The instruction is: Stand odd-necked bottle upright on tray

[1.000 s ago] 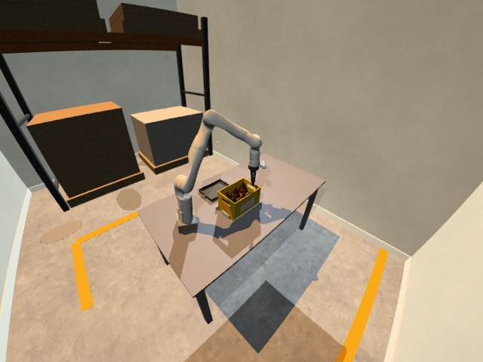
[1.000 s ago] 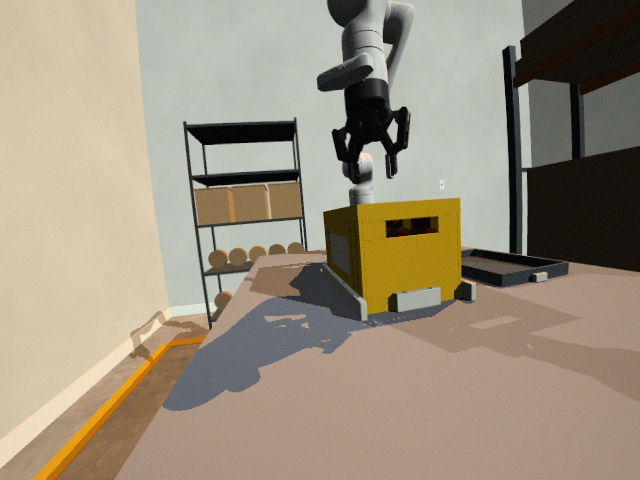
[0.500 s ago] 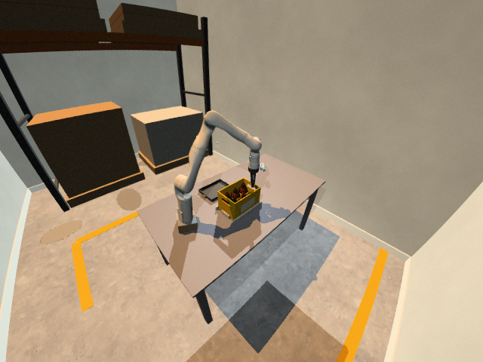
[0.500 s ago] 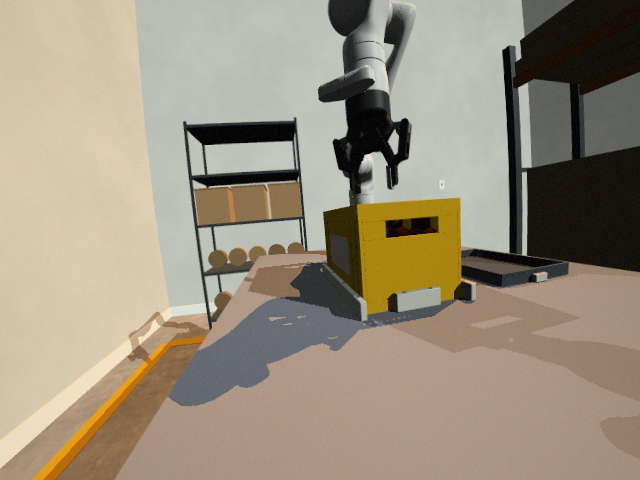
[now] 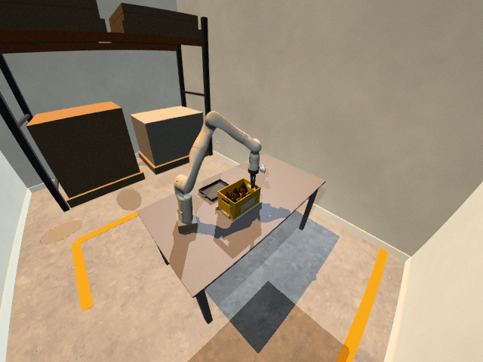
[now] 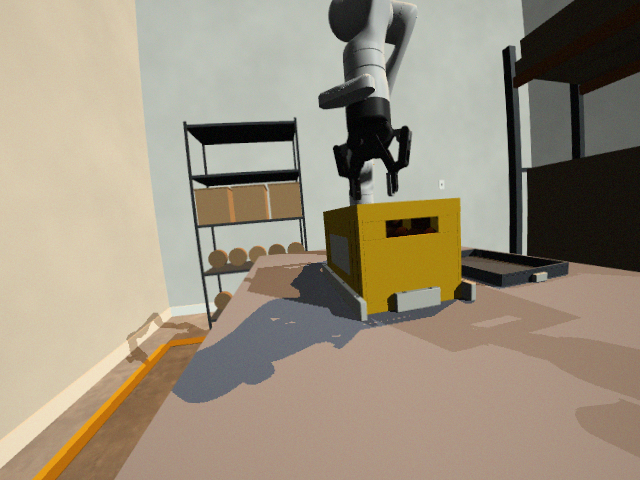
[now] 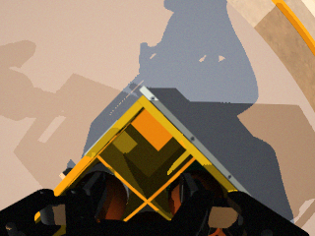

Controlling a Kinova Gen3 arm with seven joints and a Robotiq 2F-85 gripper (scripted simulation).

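The yellow crate is 12 cm below my hand, 9 cm behind it and 4 cm to the left of it. Round my hand: dark tray 33 cm to the left, 19 cm below, 9 cm behind; brown bottle 18 cm behind, 11 cm below.
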